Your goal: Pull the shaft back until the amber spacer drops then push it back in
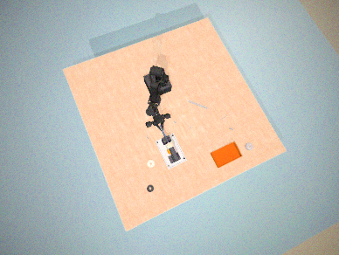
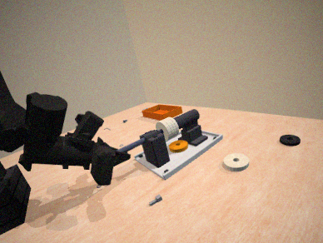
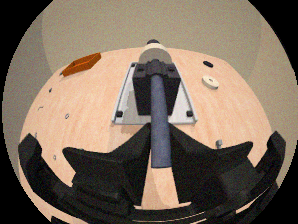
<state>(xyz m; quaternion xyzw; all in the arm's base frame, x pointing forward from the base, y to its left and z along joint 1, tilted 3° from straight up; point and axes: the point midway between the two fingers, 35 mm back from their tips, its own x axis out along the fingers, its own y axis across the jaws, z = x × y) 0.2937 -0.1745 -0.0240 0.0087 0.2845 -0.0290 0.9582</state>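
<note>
Right now my gripper tip is 70 mm short of the shaft and 20 mm below it. The rest, counted from my gripper tip: cream washer (180 mm to the right, 160 mm ahead, 60 mm below); black washer (320 mm ahead, 260 mm to the right, 60 mm below); amber spacer (150 mm ahead, 50 mm below, 10 mm to the right).
</note>
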